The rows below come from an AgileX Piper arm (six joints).
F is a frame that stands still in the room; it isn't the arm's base.
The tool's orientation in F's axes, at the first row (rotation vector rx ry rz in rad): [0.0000 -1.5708 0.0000]
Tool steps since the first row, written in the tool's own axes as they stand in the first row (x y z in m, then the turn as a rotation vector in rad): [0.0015 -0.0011 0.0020 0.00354 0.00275 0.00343]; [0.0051 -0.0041 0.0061 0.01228 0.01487 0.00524]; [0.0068 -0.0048 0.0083 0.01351 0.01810 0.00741]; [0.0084 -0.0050 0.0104 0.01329 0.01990 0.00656]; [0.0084 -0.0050 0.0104 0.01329 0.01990 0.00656]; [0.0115 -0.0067 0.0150 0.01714 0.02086 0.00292]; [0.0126 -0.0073 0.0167 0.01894 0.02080 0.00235]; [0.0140 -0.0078 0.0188 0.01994 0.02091 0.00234]
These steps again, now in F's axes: [-0.0020 -0.0011 0.0015 -0.00343 0.00275 0.00354]; [-0.0061 -0.0041 0.0051 -0.00524 0.01487 0.01228]; [-0.0083 -0.0048 0.0068 -0.00741 0.01810 0.01351]; [-0.0104 -0.0050 0.0084 -0.00656 0.01990 0.01329]; [-0.0104 -0.0050 0.0084 -0.00656 0.01990 0.01329]; [-0.0150 -0.0067 0.0115 -0.00292 0.02086 0.01714]; [-0.0167 -0.0073 0.0126 -0.00235 0.02080 0.01894]; [-0.0188 -0.0078 0.0140 -0.00234 0.02091 0.01994]
